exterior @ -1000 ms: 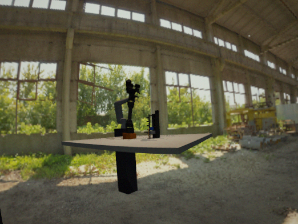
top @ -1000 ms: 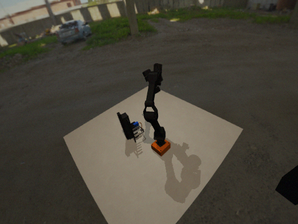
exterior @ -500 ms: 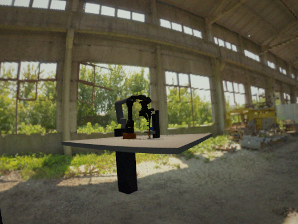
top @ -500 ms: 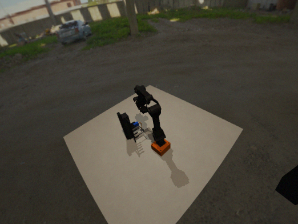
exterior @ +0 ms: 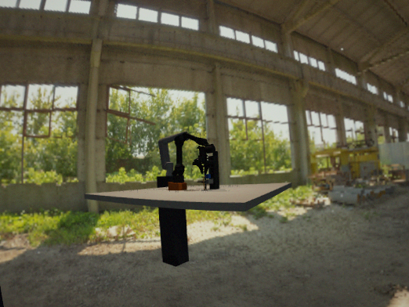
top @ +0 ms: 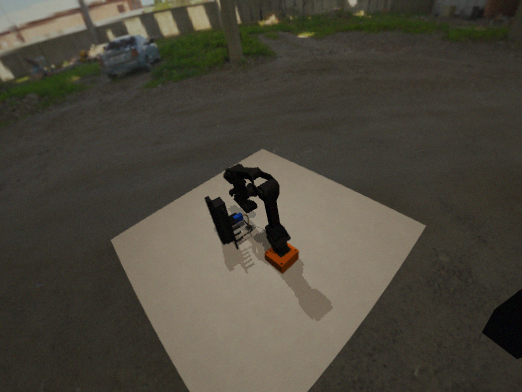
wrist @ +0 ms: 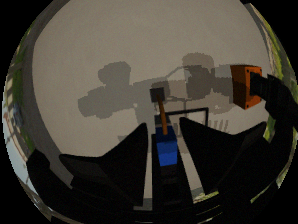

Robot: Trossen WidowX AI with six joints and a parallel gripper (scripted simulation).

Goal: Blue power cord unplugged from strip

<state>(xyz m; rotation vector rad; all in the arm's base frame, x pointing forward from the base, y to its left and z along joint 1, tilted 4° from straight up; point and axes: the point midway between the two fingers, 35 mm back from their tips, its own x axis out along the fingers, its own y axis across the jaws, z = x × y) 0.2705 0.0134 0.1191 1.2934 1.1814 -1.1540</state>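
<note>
Right now my gripper tip is 7 cm to the right of the blue plug and 1 cm above it.
</note>
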